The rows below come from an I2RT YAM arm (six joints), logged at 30 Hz.
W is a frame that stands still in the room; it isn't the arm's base.
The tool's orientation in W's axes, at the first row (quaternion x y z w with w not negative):
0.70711, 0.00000, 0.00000, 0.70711
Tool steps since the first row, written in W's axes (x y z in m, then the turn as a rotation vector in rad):
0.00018, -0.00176, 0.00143, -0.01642, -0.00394, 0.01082
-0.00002, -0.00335, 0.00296, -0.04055, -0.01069, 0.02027
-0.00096, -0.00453, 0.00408, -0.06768, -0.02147, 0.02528
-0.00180, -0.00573, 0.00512, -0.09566, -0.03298, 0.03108
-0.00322, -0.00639, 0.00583, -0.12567, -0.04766, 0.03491
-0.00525, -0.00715, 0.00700, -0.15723, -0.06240, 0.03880
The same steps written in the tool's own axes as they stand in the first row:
0.00018, 0.00143, 0.00176, -0.01642, 0.01082, 0.00394
-0.00002, 0.00296, 0.00335, -0.04055, 0.02027, 0.01069
-0.00096, 0.00408, 0.00453, -0.06768, 0.02528, 0.02147
-0.00180, 0.00512, 0.00573, -0.09566, 0.03108, 0.03298
-0.00322, 0.00583, 0.00639, -0.12567, 0.03491, 0.04766
-0.00525, 0.00700, 0.00715, -0.15723, 0.03880, 0.06240

